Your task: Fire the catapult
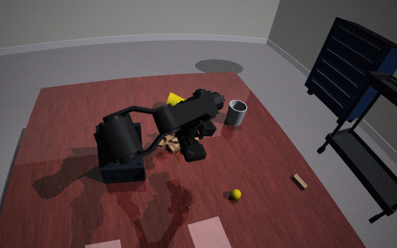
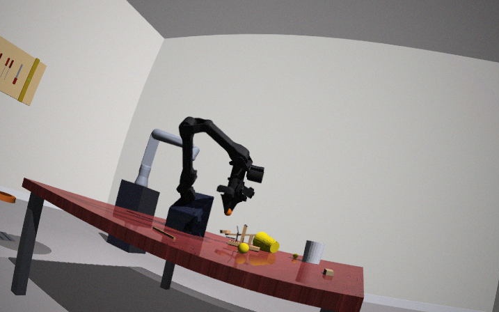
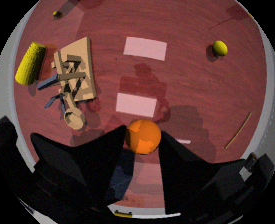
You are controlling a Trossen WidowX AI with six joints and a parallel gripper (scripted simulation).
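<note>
The wooden catapult is 16 cm to the left of my gripper tip, 8 cm below it and 2 cm ahead of it. From my gripper tip the other things lie so: orange ball 1 cm above; white mug 36 cm ahead, 22 cm to the left, 10 cm below; small yellow ball 30 cm to the left, 28 cm ahead, 12 cm below.
</note>
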